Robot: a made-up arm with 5 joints. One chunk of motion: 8 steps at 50 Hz.
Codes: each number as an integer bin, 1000 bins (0 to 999) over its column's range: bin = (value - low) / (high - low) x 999, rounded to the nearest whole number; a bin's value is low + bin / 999 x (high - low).
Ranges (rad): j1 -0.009..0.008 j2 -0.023..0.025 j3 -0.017..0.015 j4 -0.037..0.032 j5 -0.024..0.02
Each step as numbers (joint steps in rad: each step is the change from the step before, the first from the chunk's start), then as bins.
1 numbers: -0.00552 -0.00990 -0.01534 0.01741 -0.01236
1 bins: 205 273 52 788 264
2 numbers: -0.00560 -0.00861 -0.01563 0.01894 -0.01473
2 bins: 200 299 43 810 210
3 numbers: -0.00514 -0.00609 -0.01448 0.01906 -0.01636
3 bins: 227 352 79 812 173
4 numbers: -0.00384 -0.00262 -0.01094 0.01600 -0.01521
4 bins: 303 424 189 767 200
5 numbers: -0.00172 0.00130 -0.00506 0.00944 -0.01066
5 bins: 428 506 373 672 303
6 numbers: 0.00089 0.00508 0.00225 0.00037 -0.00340
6 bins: 581 584 601 541 468
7 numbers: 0.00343 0.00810 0.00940 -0.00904 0.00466
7 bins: 730 647 824 405 651
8 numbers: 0.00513 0.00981 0.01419 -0.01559 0.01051
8 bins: 830 683 974 310 784
